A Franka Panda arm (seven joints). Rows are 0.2 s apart.
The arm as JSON. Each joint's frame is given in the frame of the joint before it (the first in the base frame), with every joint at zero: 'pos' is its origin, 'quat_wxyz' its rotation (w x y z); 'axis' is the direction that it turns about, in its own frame. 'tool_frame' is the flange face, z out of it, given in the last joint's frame.
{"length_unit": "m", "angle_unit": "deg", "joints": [
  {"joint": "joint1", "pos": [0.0, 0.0, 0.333], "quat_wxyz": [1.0, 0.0, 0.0, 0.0], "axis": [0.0, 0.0, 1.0]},
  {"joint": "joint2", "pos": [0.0, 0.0, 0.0], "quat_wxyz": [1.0, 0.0, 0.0, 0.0], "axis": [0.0, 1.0, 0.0]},
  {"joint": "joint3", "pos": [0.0, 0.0, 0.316], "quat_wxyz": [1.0, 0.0, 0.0, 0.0], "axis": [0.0, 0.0, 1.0]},
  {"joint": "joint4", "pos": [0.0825, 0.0, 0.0], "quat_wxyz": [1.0, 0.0, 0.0, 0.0], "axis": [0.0, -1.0, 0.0]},
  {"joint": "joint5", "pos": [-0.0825, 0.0, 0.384], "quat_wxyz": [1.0, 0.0, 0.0, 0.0], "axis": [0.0, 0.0, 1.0]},
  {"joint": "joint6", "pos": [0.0, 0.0, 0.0], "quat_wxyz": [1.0, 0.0, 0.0, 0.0], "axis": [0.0, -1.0, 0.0]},
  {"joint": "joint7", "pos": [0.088, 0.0, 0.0], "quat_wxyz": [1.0, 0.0, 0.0, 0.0], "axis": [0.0, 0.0, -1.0]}
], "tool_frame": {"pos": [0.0, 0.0, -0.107], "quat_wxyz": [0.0, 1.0, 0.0, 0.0]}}
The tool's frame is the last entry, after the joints.
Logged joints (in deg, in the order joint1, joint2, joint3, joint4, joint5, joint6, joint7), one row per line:
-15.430 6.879 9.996 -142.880 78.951 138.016 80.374
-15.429 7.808 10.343 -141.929 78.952 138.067 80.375
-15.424 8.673 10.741 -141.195 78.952 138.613 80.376
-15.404 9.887 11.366 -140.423 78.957 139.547 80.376
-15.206 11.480 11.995 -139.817 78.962 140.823 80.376
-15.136 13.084 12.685 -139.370 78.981 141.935 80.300
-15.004 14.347 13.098 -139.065 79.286 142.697 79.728
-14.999 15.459 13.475 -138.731 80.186 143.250 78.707
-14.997 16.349 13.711 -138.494 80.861 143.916 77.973
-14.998 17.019 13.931 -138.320 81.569 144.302 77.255
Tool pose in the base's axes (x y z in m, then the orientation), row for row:
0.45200 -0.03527 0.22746 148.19 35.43 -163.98
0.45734 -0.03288 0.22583 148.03 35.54 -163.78
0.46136 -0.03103 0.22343 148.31 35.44 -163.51
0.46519 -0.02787 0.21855 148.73 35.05 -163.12
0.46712 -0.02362 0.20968 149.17 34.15 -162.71
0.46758 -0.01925 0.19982 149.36 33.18 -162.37
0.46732 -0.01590 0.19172 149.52 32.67 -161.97
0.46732 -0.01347 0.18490 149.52 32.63 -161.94
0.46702 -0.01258 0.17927 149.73 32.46 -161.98
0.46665 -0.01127 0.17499 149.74 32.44 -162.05
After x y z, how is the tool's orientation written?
As angles about the fixed x, y, z axes (roll, pitch, yaw), in degrees.
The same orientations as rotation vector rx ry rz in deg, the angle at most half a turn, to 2 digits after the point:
-32.74 139.46 46.61
-33.07 139.28 46.87
-33.29 139.44 46.64
-33.56 139.91 46.32
-33.79 140.90 46.02
-34.02 141.91 46.01
-34.41 142.43 46.01
-34.44 142.47 46.03
-34.29 142.70 45.76
-34.20 142.74 45.72

